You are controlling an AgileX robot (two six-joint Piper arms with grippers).
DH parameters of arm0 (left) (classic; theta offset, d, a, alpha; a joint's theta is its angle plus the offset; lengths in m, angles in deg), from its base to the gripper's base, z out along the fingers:
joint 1: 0 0.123 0 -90
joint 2: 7.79 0 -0.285 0
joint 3: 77.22 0 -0.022 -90
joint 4: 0 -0.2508 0 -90
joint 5: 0 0 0.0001 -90
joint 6: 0 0.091 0 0
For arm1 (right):
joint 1: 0 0.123 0 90
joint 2: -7.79 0 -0.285 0
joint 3: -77.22 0 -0.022 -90
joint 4: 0 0.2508 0 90
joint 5: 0 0 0.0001 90
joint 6: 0 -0.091 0 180
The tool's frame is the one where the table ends.
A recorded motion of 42 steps. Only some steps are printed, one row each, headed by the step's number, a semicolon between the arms.
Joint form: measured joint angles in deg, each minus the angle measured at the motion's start. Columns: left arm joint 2, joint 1, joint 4, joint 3, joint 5, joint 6; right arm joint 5, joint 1, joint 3, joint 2, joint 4, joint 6.
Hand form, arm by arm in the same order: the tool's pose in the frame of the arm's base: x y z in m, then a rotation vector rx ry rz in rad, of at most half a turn. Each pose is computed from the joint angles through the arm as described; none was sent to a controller.
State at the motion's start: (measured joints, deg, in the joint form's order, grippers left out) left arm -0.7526 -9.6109 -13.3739 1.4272 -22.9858 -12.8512; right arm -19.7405 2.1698 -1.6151 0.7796 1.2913 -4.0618
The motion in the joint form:
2: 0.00 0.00 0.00 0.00 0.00 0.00; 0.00 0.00 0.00 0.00 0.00 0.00
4: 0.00 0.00 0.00 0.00 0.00 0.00; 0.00 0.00 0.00 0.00 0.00 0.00
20: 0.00 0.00 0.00 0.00 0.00 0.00; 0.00 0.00 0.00 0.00 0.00 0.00
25: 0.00 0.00 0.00 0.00 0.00 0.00; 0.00 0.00 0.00 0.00 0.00 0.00
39: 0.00 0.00 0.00 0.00 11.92 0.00; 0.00 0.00 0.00 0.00 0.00 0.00
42: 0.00 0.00 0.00 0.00 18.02 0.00; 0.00 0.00 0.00 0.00 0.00 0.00
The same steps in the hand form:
2: 0.0523 -0.0005 0.1705 0.0880 1.8836 -0.0355; 0.0532 0.0027 0.1734 0.0447 1.8433 0.0979
4: 0.0523 -0.0005 0.1705 0.0880 1.8836 -0.0355; 0.0532 0.0027 0.1734 0.0447 1.8433 0.0979
20: 0.0523 -0.0005 0.1705 0.0880 1.8836 -0.0355; 0.0532 0.0027 0.1734 0.0447 1.8433 0.0979
25: 0.0523 -0.0005 0.1705 0.0880 1.8836 -0.0355; 0.0532 0.0027 0.1734 0.0447 1.8433 0.0979
39: 0.0558 -0.0053 0.1884 0.1119 1.6804 -0.0850; 0.0532 0.0027 0.1734 0.0447 1.8433 0.0979
42: 0.0561 -0.0076 0.1978 0.1233 1.5760 -0.1090; 0.0532 0.0027 0.1734 0.0447 1.8433 0.0979

